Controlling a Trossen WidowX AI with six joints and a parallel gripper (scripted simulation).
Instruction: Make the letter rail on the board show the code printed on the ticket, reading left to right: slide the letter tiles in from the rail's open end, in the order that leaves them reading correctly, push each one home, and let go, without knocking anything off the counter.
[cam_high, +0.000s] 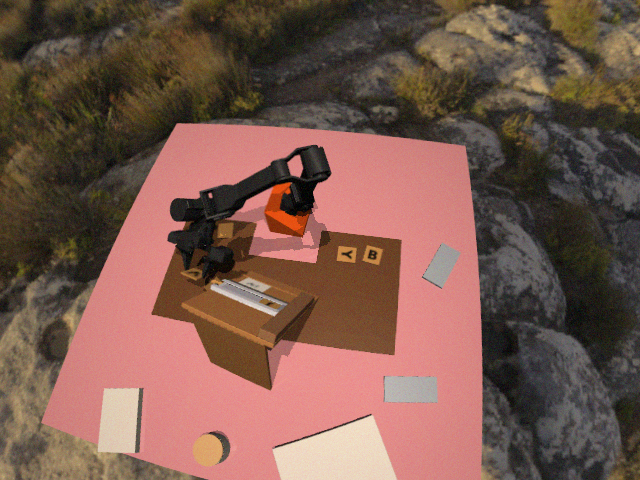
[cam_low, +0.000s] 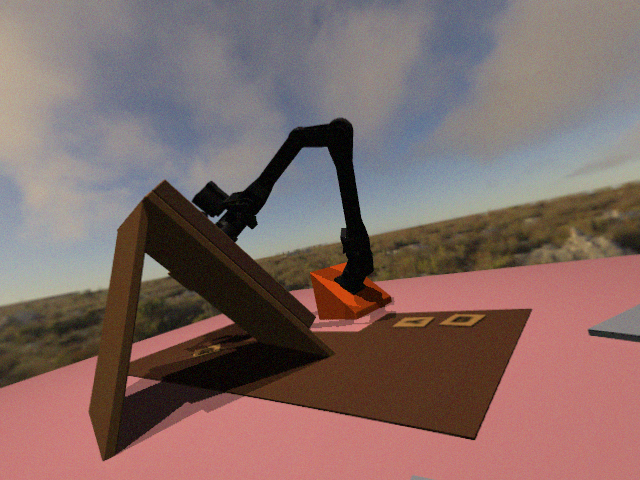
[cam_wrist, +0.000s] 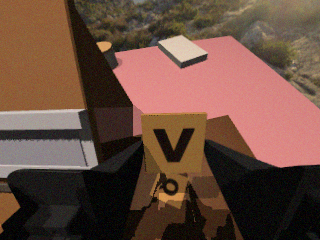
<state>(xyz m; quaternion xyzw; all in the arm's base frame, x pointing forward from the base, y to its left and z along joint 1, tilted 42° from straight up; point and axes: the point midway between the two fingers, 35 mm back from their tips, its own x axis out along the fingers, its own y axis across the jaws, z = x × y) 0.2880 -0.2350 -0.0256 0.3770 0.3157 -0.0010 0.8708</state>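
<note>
The white ticket lies 20 mm behind my gripper tip, 150 mm to the left of it and 80 mm below it. The rest, counted from my gripper tip: brown mat: 120 mm behind, 200 mm to the left, 160 mm below; white block: 430 mm ahead, 180 mm to the right, 150 mm below.
</note>
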